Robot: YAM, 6 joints.
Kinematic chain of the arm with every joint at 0, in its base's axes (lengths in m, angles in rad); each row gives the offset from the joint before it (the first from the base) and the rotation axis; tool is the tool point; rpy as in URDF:
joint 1: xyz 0 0 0.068 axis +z
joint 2: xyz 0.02 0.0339 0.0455 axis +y
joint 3: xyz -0.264 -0.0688 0 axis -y
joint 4: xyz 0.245 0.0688 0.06 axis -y
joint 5: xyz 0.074 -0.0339 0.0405 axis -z
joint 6: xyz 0.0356 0 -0.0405 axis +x
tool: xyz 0 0 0 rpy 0 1.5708 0
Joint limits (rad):
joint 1: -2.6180..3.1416
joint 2: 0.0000..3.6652
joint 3: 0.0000..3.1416
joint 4: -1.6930..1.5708
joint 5: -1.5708..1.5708
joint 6: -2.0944..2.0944
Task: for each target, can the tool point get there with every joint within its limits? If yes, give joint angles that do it. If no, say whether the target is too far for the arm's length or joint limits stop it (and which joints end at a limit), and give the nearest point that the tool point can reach.
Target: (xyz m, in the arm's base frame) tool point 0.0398 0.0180 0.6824
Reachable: yes | joints -0.3919 1.2113 2.1385 0.6019 -1.1085 -1.3521
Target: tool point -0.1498 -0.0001 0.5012
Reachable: yes | joints -0.1982 0.3937 1.7651 -0.9962 0.9831 -0.9930
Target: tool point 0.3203 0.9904 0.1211
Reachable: no: too far | nearest point 0.1987 0.6145 0.1182 | short by 0.395 m
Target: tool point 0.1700 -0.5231 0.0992
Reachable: yes | joints -1.2878 2.5187 1.7889 0.2377 -0.5028 -1.5793
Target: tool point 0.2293 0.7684 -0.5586
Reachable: no: too far | nearest point 0.1451 0.4864 -0.2713 | short by 0.411 m
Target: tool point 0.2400 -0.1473 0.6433
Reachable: yes | joints 2.6342 0.8059 2.4489 0.3195 -0.3489 1.6894
